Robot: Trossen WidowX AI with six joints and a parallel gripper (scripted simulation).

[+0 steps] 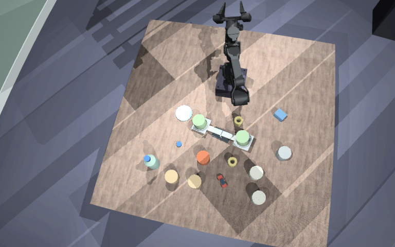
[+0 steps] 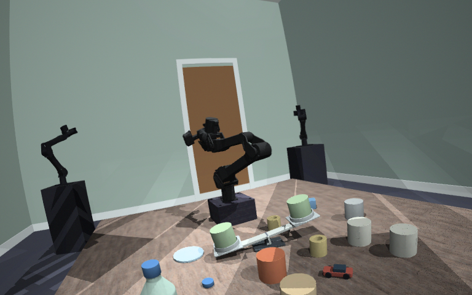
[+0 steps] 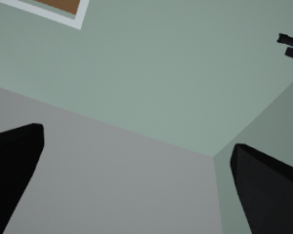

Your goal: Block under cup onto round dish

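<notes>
Now: the grey block 54 cm ahead of my gripper tip, 3 cm to the right of it and 39 cm below it. From my gripper tip the other things lie so: pale blue round dish 49 cm ahead, 15 cm to the right, 43 cm below; then blue cube 35 cm ahead, 40 cm to the left, 42 cm below; then blue disc 68 cm ahead, 11 cm to the right, 43 cm below.
</notes>
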